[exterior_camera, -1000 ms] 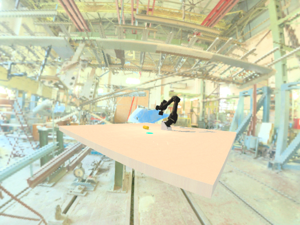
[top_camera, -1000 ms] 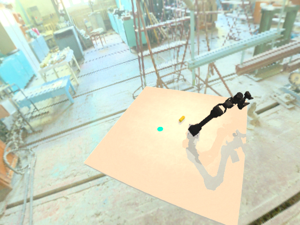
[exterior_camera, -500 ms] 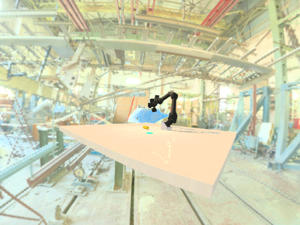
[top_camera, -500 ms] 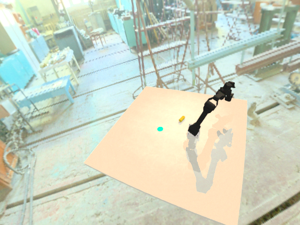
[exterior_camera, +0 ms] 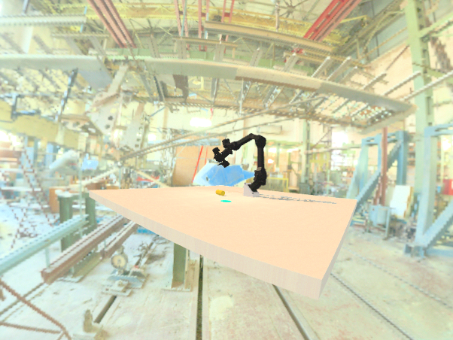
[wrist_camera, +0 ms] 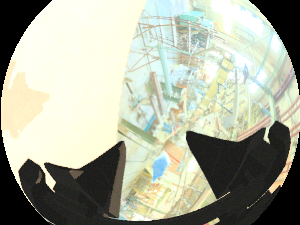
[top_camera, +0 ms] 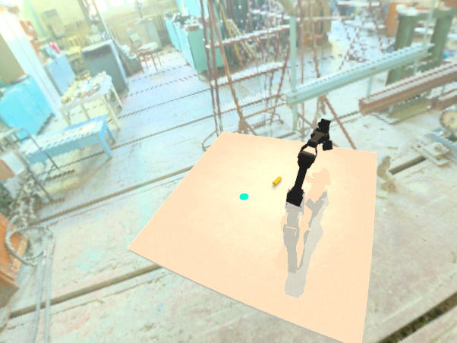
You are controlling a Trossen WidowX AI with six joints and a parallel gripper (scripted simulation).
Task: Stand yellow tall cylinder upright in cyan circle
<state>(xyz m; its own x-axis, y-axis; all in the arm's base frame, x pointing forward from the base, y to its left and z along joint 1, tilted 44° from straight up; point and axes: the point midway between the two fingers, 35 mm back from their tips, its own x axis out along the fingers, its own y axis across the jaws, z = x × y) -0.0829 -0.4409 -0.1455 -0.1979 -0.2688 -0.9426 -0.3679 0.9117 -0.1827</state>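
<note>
My gripper tip is now 27 cm short of the yellow tall cylinder, 30 cm to the right of it and 22 cm above it. Also, from my gripper tip: cyan circle (43 cm ahead, 49 cm to the left, 23 cm below).
</note>
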